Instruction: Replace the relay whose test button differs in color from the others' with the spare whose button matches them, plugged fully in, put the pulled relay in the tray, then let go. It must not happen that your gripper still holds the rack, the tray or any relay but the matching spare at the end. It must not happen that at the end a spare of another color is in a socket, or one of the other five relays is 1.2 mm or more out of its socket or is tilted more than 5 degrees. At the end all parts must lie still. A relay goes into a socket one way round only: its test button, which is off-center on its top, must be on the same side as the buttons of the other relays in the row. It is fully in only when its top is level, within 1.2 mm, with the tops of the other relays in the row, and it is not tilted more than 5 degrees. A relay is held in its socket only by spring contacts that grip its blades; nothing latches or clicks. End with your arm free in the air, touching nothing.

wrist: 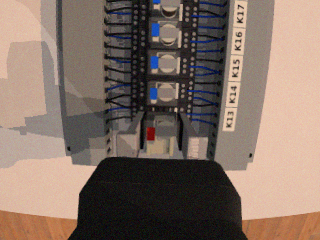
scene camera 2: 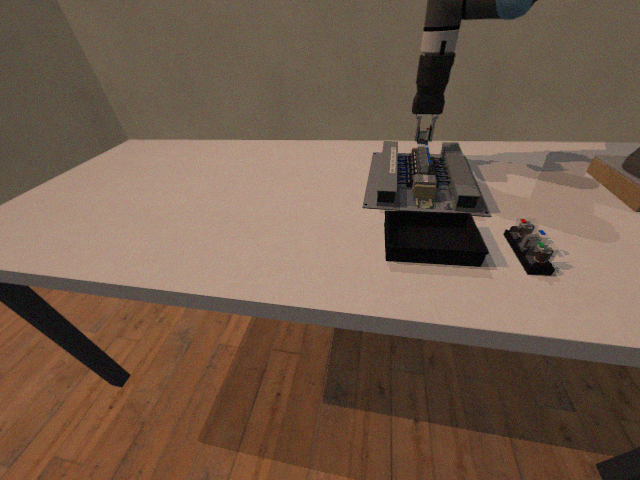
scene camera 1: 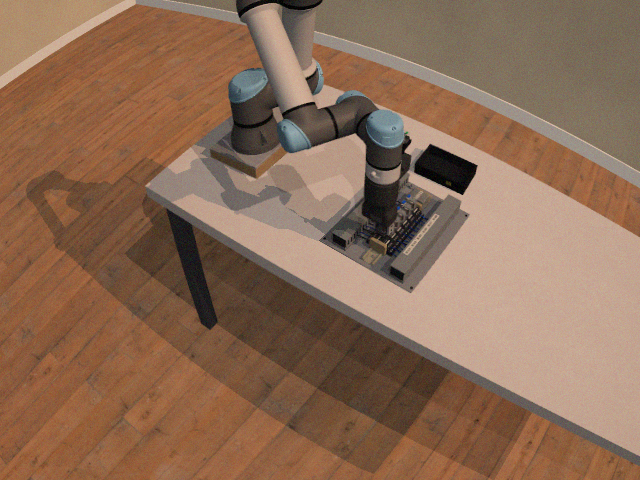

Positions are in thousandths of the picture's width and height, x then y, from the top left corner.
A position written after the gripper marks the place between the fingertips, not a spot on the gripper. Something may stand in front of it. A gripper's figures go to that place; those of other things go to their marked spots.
The gripper (scene camera 2: 660, 293) is 83 cm from the lens. A black tray (scene camera 2: 695, 497): 57 cm from the lens.
